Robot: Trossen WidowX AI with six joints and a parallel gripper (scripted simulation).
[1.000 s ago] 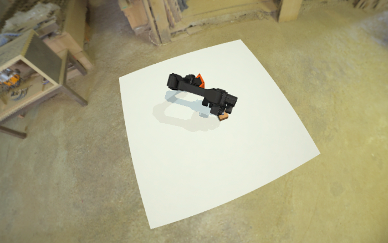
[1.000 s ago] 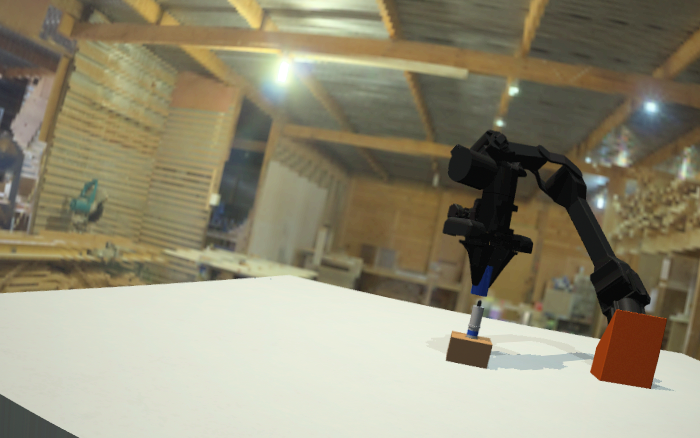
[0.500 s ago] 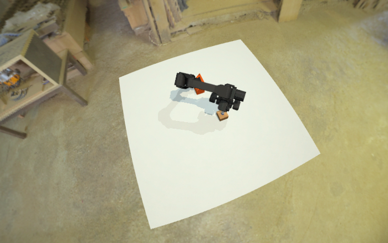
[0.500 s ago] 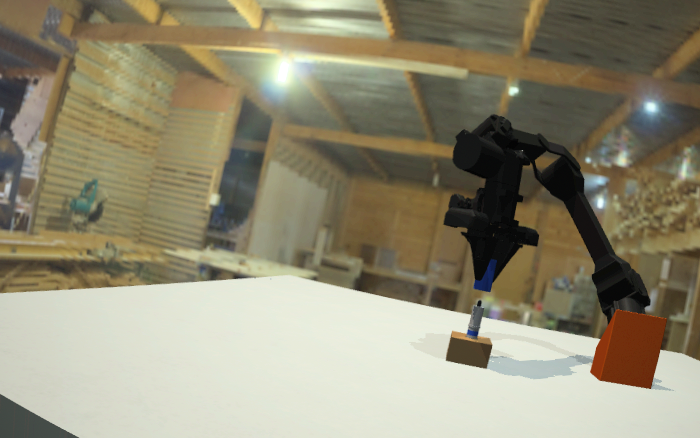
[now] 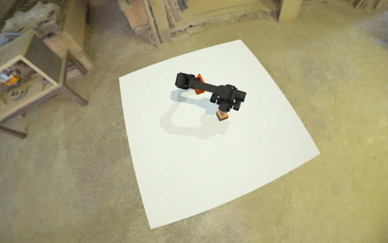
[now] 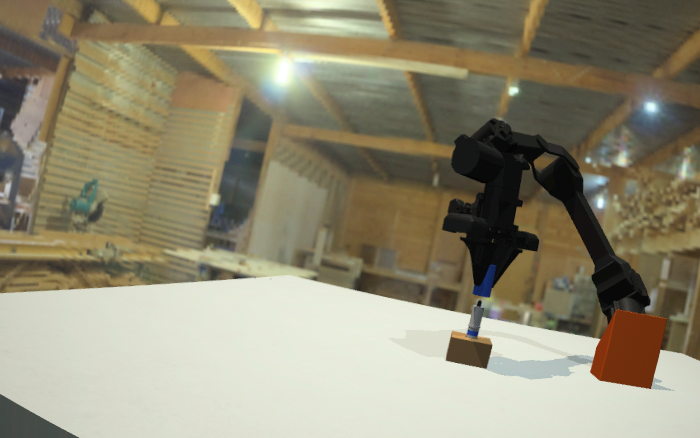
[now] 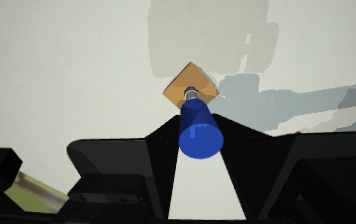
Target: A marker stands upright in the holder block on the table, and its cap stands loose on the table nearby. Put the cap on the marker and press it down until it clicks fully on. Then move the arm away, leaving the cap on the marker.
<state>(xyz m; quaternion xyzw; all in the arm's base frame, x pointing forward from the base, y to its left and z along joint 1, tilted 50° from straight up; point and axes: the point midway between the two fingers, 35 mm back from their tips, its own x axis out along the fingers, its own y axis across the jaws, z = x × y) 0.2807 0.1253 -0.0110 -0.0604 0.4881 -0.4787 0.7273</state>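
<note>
My gripper tip is now 5 cm above the grey marker. From my gripper tip the other things lie so: blue cap 1 cm above; then brown holder block 10 cm below.
</note>
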